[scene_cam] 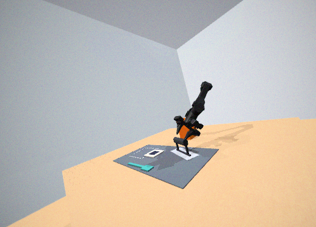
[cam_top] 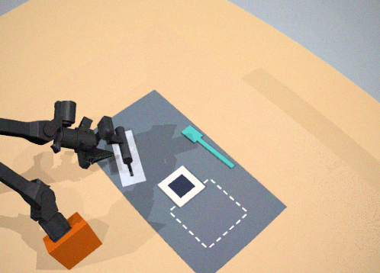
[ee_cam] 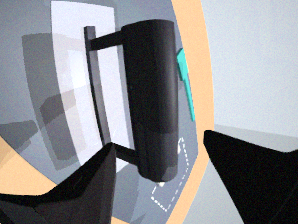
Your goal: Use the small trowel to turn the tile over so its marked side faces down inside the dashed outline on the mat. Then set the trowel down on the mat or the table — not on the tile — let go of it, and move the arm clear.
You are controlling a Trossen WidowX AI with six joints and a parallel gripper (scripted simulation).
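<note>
The grey mat lies 8 cm ahead of my gripper tip, 15 cm to the right of it and 11 cm below it. The rest, counted from my gripper tip: tile: 6 cm ahead, 20 cm to the right, 8 cm below; then teal trowel: 22 cm ahead, 15 cm to the right, 8 cm below.
</note>
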